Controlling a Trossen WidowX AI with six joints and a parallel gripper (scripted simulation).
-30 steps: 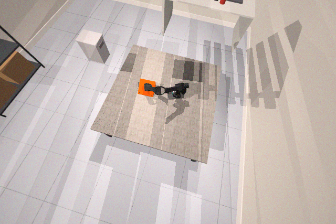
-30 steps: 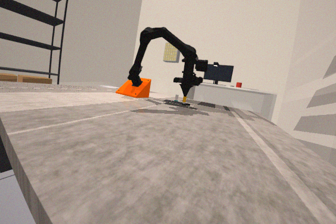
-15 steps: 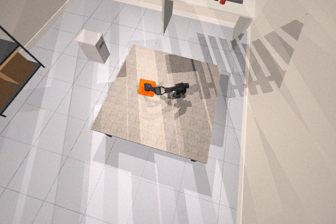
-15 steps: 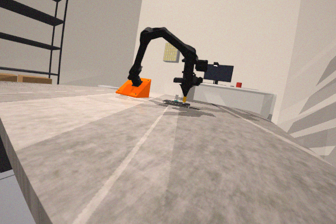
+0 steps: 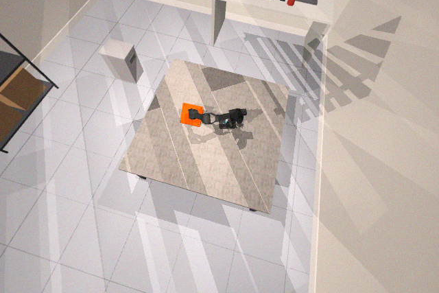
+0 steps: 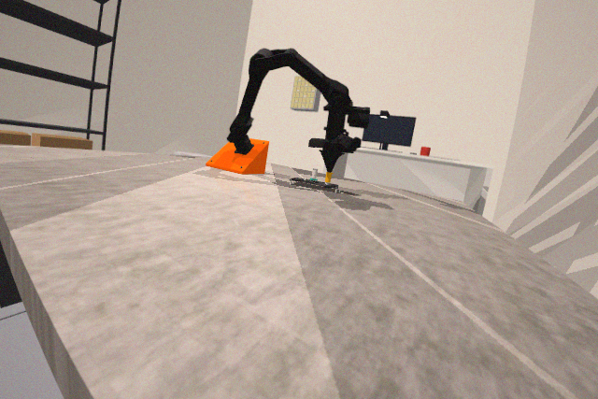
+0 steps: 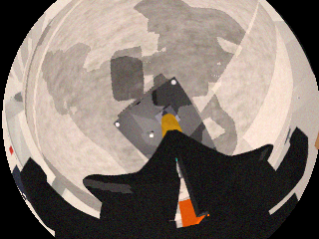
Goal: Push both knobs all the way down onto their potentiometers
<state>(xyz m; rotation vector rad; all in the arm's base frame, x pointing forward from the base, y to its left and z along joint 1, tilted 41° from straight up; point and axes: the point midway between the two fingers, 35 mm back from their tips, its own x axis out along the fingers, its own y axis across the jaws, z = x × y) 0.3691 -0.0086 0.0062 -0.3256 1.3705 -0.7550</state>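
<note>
The orange knob lies 1 cm below my gripper tip. From my gripper tip the other things lie so: white knob: 6 cm behind, 2 cm to the left, 2 cm below.
</note>
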